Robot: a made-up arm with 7 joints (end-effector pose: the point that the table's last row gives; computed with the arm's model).
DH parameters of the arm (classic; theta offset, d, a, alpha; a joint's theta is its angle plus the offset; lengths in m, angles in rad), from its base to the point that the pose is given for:
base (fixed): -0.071 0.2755 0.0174 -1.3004
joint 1: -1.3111 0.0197 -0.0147 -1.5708
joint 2: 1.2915 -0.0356 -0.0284 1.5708
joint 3: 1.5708 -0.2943 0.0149 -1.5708
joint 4: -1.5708 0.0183 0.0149 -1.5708
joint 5: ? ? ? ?
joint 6: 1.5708 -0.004 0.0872 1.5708
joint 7: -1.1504 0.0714 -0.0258 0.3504
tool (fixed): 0.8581 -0.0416 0 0
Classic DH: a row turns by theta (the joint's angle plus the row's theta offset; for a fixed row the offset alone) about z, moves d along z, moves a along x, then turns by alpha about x.
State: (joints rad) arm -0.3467 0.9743 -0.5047 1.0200 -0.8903 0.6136 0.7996
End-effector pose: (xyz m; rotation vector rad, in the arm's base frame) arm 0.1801 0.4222 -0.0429 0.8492 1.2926 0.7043
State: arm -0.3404 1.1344 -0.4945 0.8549 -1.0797 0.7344 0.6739
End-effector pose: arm 0.1962 0.4377 0.0136 0.6302 1.2624 0.6348
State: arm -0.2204 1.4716 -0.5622 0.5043 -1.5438 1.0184 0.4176
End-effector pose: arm 0.1776 0.4228 0.0897 0.2099 1.4216 0.3222
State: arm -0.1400 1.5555 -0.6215 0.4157 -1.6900 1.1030 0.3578
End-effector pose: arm 0.1478 0.4105 0.0920 0.0721 1.5762 0.2429
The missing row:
joint 5: 0 0.1857 -0.0067 1.5708
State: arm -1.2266 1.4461 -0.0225 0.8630 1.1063 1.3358 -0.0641
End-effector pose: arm 0.1931 0.4618 0.4754 1.1342 1.1161 1.6020
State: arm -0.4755 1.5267 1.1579 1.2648 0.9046 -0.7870 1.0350
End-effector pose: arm 0.0968 0.4951 0.3956 1.8868 -0.6120 1.3046
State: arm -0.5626 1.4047 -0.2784 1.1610 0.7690 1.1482 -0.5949
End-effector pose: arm 0.1744 0.5586 0.2938 0.9334 1.9819 0.8054
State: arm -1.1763 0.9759 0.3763 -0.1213 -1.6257 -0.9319 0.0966
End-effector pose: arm 0.2055 0.3183 0.4178 -0.7561 -2.3407 -0.0102
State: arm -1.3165 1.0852 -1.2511 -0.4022 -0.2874 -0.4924 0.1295
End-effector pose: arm 0.2550 -0.0009 0.2478 0.7989 -1.2153 -1.5863
